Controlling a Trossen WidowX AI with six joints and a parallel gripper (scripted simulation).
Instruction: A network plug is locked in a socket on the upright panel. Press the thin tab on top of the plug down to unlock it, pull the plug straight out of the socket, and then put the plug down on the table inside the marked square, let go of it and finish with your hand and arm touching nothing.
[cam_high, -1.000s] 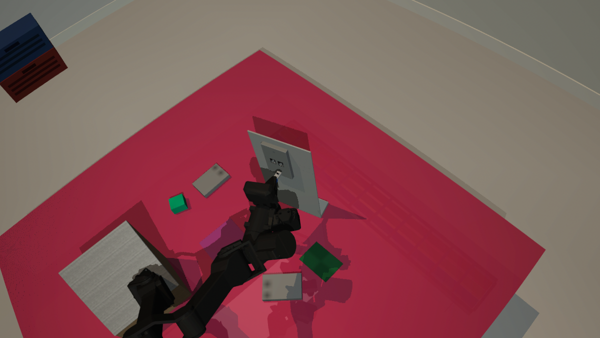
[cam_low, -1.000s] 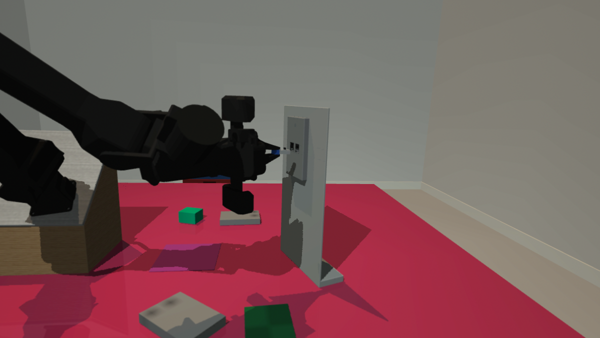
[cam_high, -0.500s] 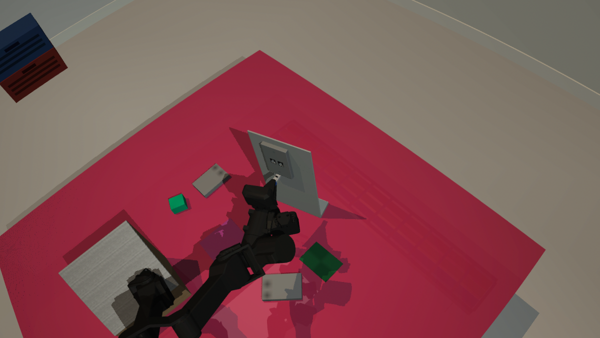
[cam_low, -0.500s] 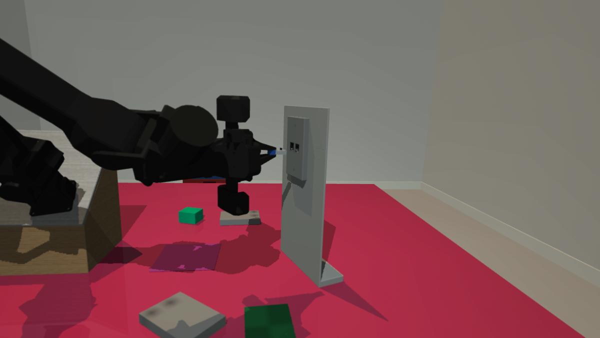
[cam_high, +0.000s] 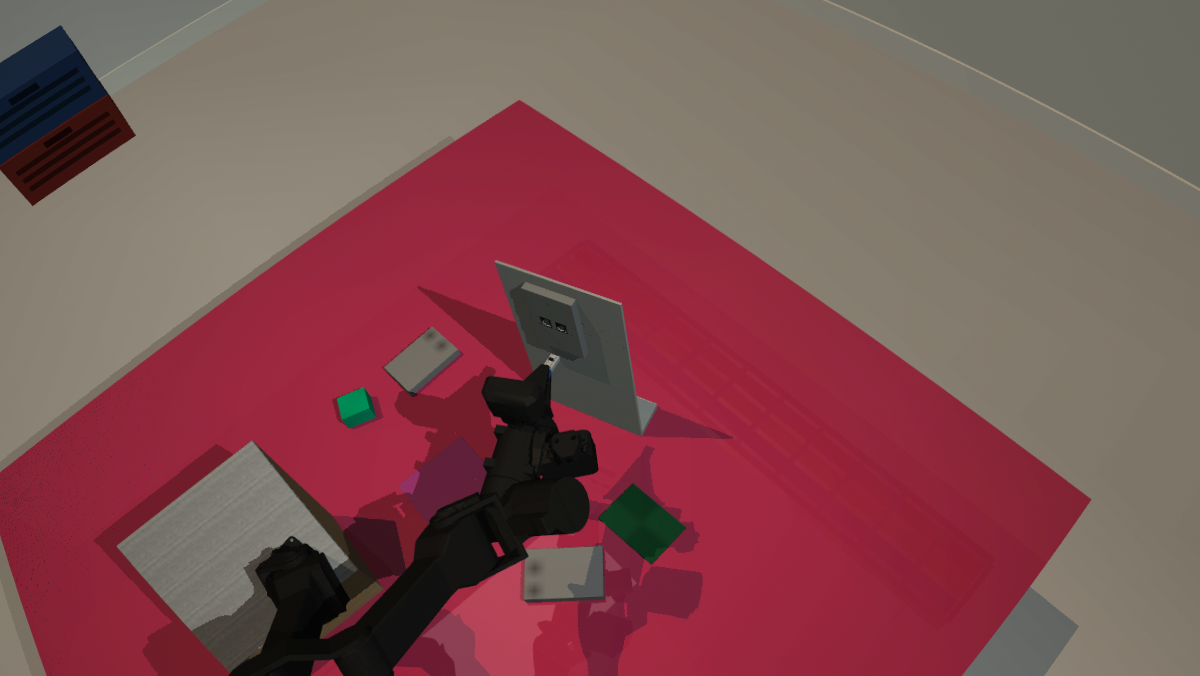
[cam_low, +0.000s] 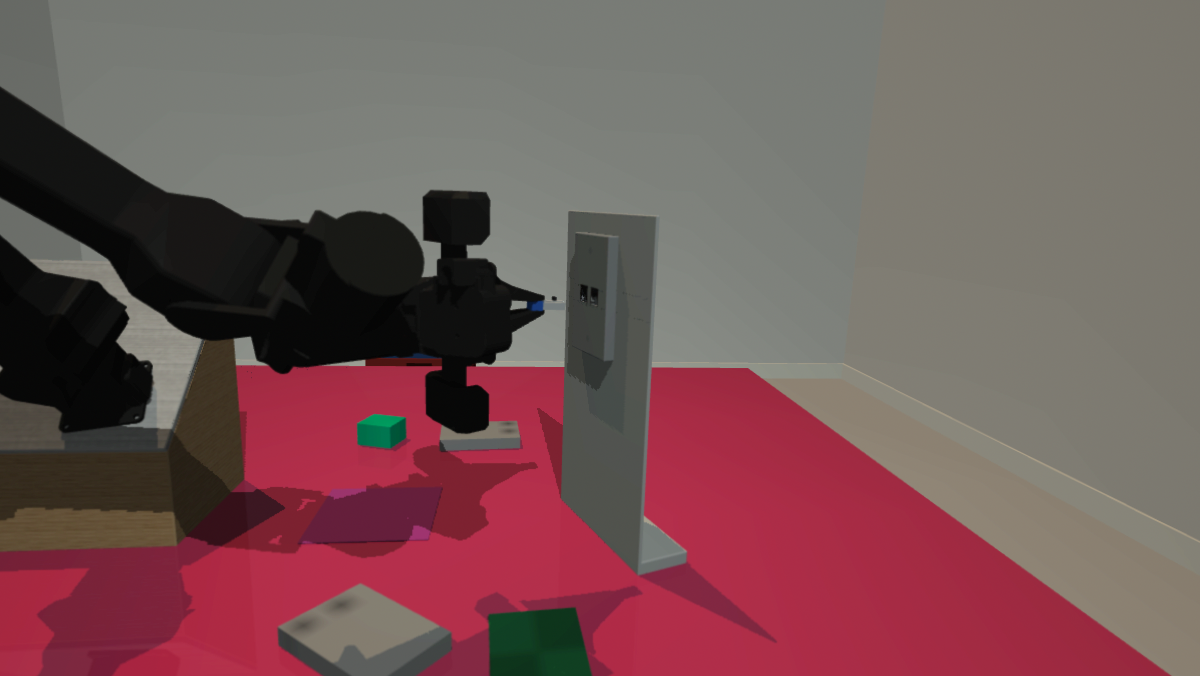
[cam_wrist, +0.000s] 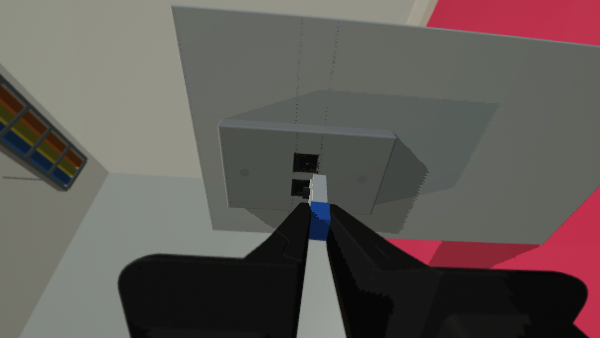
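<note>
Now: gripper tip 240 mm above the purple square, 150 mm past it and 110 mm to the right of it. From my gripper tip the other things lie so: network plug 10 mm ahead; thin pale tab 10 mm ahead; grey panel 90 mm below, 70 mm ahead, 30 mm to the left.
</note>
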